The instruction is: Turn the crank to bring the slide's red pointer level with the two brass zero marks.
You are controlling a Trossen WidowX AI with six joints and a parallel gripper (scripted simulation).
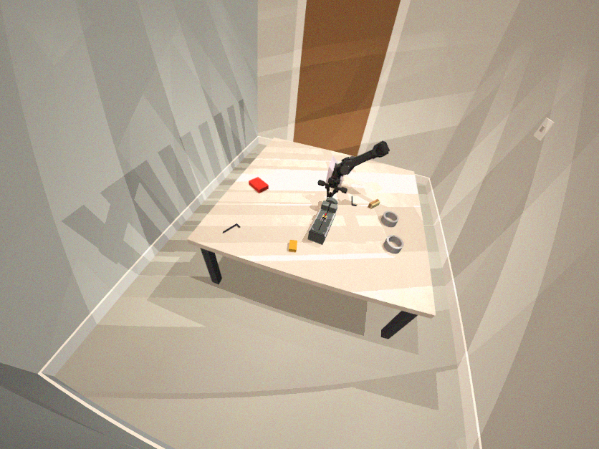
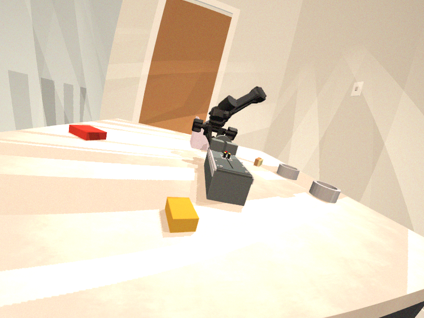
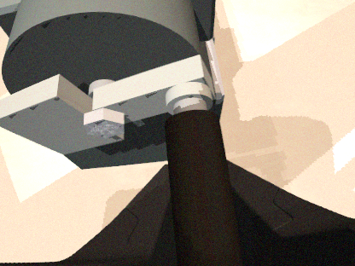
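My gripper tip is now 15 cm short of the red pointer, 1 cm to the right of it and 1 cm below it. The rest, counted from my gripper tip: dark brown crank handle 2 cm behind, 3 cm above; then yellow block 37 cm ahead, 12 cm to the right, 6 cm below; then tan block 14 cm behind, 31 cm to the left, 6 cm below.
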